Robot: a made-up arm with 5 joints.
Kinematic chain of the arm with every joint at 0, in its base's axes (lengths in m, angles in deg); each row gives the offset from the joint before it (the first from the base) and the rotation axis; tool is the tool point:
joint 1: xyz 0 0 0.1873 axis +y
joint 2: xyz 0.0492 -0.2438 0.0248 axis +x
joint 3: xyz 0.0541 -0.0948 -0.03 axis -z
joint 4: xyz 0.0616 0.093 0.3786 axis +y
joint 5: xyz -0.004 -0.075 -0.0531 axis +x
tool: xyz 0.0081 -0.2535 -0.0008
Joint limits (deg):
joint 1: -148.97..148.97
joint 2: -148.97..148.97
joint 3: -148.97..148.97
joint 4: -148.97..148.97
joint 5: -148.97..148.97
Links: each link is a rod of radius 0.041 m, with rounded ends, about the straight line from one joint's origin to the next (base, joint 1, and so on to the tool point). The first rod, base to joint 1, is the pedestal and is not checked.
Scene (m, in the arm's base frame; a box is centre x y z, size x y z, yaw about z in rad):
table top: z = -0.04
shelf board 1: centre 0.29 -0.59 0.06 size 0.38 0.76 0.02 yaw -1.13
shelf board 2: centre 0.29 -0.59 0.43 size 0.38 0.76 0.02 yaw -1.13
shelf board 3: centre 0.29 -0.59 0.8 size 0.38 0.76 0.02 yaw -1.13
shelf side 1: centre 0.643 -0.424 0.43 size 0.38 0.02 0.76 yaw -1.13
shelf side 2: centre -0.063 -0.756 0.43 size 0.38 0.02 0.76 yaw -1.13
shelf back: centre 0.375 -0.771 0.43 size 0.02 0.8 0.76 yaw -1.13
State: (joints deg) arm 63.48 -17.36 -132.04 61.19 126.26
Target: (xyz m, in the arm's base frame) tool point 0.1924 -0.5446 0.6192
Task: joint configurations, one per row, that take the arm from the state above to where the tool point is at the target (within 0.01 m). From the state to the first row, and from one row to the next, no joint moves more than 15 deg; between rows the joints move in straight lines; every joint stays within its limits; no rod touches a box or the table.
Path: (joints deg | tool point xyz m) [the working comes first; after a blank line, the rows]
Joints at the target: 17.17 -5.74 -124.86 105.87 129.79
Straight joint move there: touches shelf board 2.

1: 67.43 -30.06 -125.37 51.39 124.99 | 0.3287 -0.4147 0.2696
2: 71.38 -42.75 -118.69 41.59 123.72 | 0.3047 -0.3396 0.2727
3: 75.33 -55.45 -112.02 31.78 122.44 | 0.2641 -0.2714 0.2687
4: 79.28 -68.15 -105.34 21.98 121.17 | 0.2078 -0.2165 0.2591
5: 65.44 -59.22 -103.52 36.67 127.99 | 0.2413 -0.2325 0.3487
6: 51.60 -50.29 -101.70 51.35 134.82 | 0.2292 -0.2492 0.4533
7: 37.77 -41.36 -99.89 66.04 141.64 | 0.1691 -0.2664 0.5504
8: 23.93 -32.43 -98.07 80.72 148.46 | 0.0692 -0.2834 0.6192
9: 20.55 -19.09 -111.46 93.30 139.12 | 0.1308 -0.4271 0.6360
10: 17.17 -5.74 -124.86 105.87 129.79 | 0.1924 -0.5446 0.6192

